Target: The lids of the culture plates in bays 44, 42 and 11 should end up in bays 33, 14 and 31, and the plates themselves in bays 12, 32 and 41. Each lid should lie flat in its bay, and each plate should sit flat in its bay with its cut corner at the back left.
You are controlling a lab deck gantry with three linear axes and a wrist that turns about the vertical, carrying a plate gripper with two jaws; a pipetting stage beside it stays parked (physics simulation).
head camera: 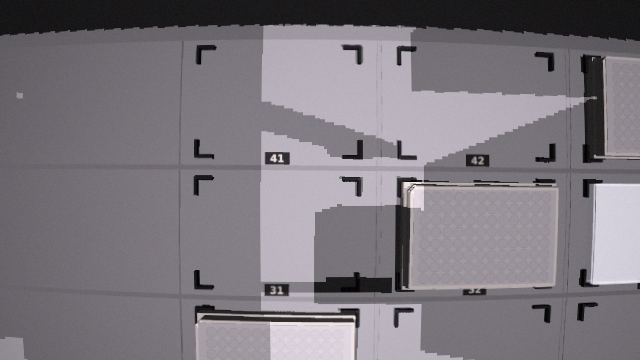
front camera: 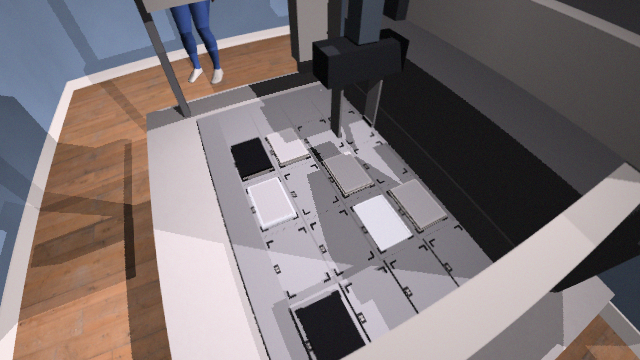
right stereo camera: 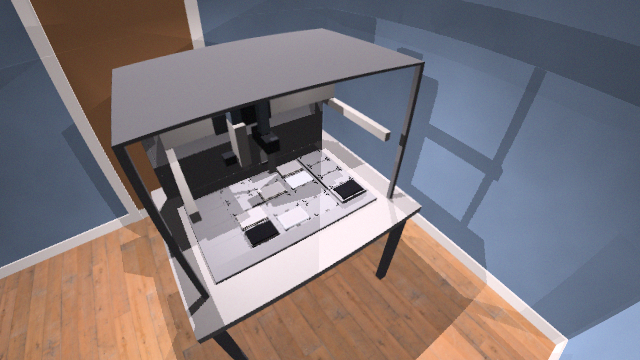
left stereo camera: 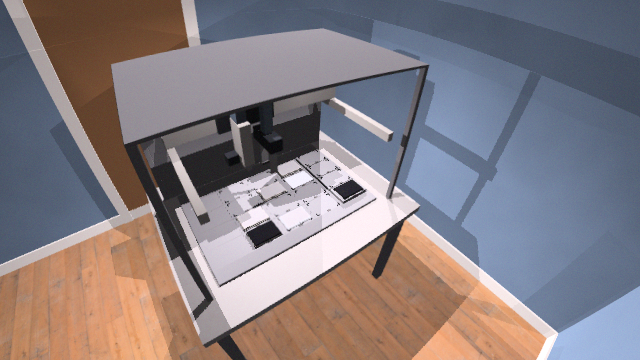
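Pixels of known places: gripper, fingertip midpoint: (front camera: 352,127) (right stereo camera: 268,167) (left stereo camera: 269,167); robot's base, origin of the base link: (front camera: 232,149) (right stereo camera: 253,246) (left stereo camera: 256,247).
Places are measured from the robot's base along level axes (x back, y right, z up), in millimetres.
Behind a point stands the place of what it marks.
My gripper (front camera: 355,131) @(x -228, y -257, z 160 mm) is open and empty, raised over the rear part of the deck behind bay 32; its jaws do not show in the head view. An uncovered pale plate (front camera: 348,173) @(x -238, y -255, z 14 mm) (head camera: 484,237) @(x -227, y -257, z 14 mm) (left stereo camera: 274,190) @(x -237, y -247, z 15 mm) sits in bay 32, its cut corner at the back left. A clear whitish lid (front camera: 382,222) @(x -398, y -255, z 8 mm) (head camera: 617,234) @(x -350, y -257, z 8 mm) (left stereo camera: 299,179) @(x -393, y -252, z 8 mm) lies flat in bay 33. A black lid (front camera: 331,325) @(x -543, y -46, z 22 mm) (left stereo camera: 348,190) @(x -544, y -30, z 22 mm) lies in bay 14. A plate with a black lid (front camera: 252,157) @(x -74, y -45, z 16 mm) (left stereo camera: 264,234) @(x -60, y -30, z 17 mm) is in bay 11. A clear-edged plate (front camera: 272,201) @(x -235, y -46, z 14 mm) (left stereo camera: 295,218) @(x -223, y -33, z 15 mm) is in bay 12.
Other pale plates stand in bay 43 (front camera: 419,204) @(x -400, y -362, z 14 mm) (head camera: 622,107) @(x -347, y -363, z 14 mm) and bay 21 (front camera: 288,145) @(x -72, y -152, z 14 mm) (head camera: 275,342) @(x -65, y -175, z 14 mm). Bays 31, 41 and 42 hold no plate. The parked pipetting stage (left stereo camera: 242,142) is left of the gripper. A dark wall (left stereo camera: 300,127) @(x -579, y -519, z 136 mm) stands behind the deck.
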